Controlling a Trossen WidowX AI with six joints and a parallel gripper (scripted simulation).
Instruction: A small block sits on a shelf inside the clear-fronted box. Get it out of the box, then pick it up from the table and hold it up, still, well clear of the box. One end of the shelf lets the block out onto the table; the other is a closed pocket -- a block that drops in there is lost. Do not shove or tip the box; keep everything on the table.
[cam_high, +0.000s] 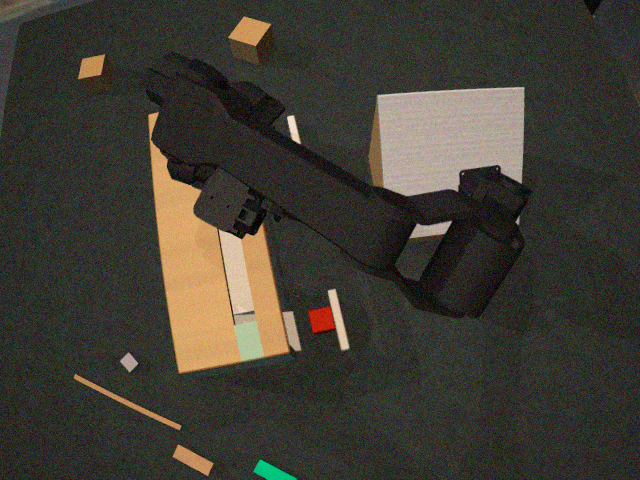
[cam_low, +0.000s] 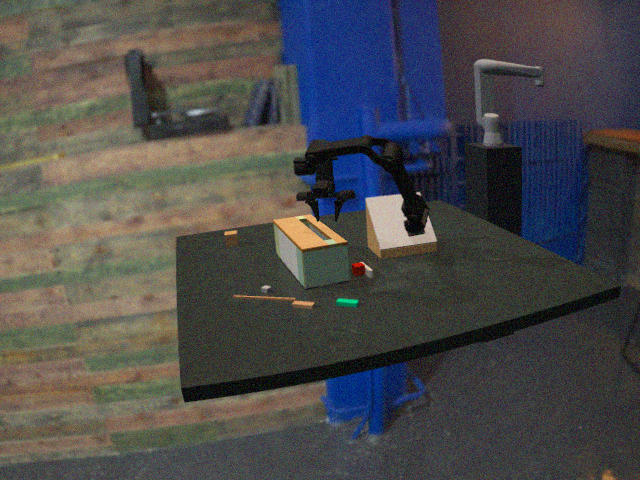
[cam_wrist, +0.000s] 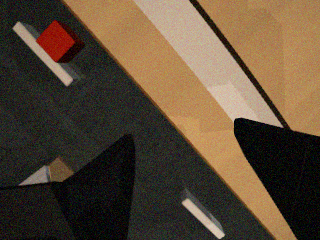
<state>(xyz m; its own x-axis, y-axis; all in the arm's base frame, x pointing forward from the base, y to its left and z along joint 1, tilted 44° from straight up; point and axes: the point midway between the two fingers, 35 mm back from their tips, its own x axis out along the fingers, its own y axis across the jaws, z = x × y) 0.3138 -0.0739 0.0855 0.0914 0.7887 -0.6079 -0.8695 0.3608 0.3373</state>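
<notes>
My gripper tip is now 130 mm to the right of the red block, 130 mm above it and 60 mm past it. Round my gripper tip: grey chip: 240 mm ahead, 150 mm to the left, 140 mm below; box: 90 mm below, 30 mm ahead, 10 mm to the right; thin tan stick: 260 mm ahead, 210 mm to the left, 150 mm below.
</notes>
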